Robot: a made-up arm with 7 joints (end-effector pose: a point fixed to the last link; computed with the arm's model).
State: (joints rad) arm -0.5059 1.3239 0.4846 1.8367 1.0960 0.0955 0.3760
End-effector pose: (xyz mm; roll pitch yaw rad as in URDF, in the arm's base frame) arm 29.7 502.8 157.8 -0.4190 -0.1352 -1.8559
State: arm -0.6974 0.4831 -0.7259 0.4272 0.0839 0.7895 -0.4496
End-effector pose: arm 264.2 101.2 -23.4 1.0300 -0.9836 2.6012
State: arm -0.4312 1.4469 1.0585 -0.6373 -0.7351 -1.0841 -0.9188
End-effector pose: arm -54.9 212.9 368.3 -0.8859 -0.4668 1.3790
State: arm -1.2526 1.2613 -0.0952 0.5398 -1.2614 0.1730 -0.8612
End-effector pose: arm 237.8 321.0 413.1 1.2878 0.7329 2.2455
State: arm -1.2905 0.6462 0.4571 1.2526 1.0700 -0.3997 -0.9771
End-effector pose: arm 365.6 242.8 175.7 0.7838 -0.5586 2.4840
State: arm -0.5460 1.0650 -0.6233 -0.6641 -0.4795 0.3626 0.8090
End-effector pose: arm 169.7 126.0 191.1 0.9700 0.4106 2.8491
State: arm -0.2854 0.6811 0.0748 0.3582 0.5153 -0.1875 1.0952
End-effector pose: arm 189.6 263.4 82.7 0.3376 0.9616 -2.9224
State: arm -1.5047 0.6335 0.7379 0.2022 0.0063 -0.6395 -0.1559
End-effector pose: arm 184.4 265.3 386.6 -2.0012 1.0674 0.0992
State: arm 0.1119 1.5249 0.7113 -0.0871 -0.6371 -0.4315 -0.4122
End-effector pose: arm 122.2 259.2 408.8 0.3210 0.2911 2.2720
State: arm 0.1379 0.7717 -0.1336 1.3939 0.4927 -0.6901 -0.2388
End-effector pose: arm -65.5 335.7 -36.9 1.0777 -1.2698 2.6695
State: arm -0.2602 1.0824 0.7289 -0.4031 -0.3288 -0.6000 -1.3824
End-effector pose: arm 61.1 245.8 317.0 0.0284 -0.4038 1.9093
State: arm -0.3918 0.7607 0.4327 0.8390 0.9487 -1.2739 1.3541
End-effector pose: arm 140.8 300.0 97.7 0.0754 1.2791 2.6055
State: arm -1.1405 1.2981 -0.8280 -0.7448 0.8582 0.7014 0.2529
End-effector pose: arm 196.2 110.0 281.2 -0.8736 0.5606 2.0484
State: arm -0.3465 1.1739 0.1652 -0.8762 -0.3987 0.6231 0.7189
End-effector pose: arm 132.0 186.5 301.8 0.6935 0.8404 3.0401
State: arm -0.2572 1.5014 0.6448 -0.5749 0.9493 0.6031 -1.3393
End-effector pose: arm 125.6 242.8 402.0 -0.3384 -0.1260 -2.7735
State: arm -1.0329 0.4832 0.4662 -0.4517 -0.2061 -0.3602 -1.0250
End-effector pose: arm 151.0 182.8 298.4 -0.2899 0.4749 1.4053
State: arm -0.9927 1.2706 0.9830 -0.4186 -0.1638 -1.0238 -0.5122
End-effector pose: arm -11.3 228.3 351.9 -1.5057 0.0369 1.4742
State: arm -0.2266 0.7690 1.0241 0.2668 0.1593 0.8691 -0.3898
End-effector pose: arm 70.6 451.4 158.2 1.2043 -0.3266 -2.2335
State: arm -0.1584 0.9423 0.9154 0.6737 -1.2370 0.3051 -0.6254
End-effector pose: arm 59.4 477.0 202.5 2.2494 0.4131 -2.6468
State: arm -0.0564 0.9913 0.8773 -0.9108 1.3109 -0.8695 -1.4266
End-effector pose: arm 68.4 245.3 234.2 -1.5915 -0.3613 -2.4770
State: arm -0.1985 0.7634 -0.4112 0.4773 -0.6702 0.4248 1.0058
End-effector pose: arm 150.3 282.2 -18.6 0.5454 -0.2164 -2.1690
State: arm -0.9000 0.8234 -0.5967 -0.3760 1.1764 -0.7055 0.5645
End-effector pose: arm 179.3 77.8 150.3 -0.7857 0.0831 1.0778
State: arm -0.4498 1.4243 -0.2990 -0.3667 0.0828 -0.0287 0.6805
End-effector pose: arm 175.8 192.3 259.4 -0.0630 0.6351 2.3491
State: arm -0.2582 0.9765 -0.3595 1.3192 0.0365 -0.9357 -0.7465
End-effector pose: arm 100.8 346.8 34.0 1.2256 -0.8679 2.2497
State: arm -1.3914 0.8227 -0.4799 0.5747 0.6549 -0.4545 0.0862
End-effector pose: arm 345.2 123.6 279.5 -0.3497 0.2954 2.1566
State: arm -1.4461 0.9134 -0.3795 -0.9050 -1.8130 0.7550 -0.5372
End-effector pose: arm 115.0 73.3 336.8 1.4417 -0.0432 0.8439
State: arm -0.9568 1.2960 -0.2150 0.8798 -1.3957 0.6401 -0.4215
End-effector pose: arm 256.5 398.8 275.4 2.0244 -0.0667 -3.1015
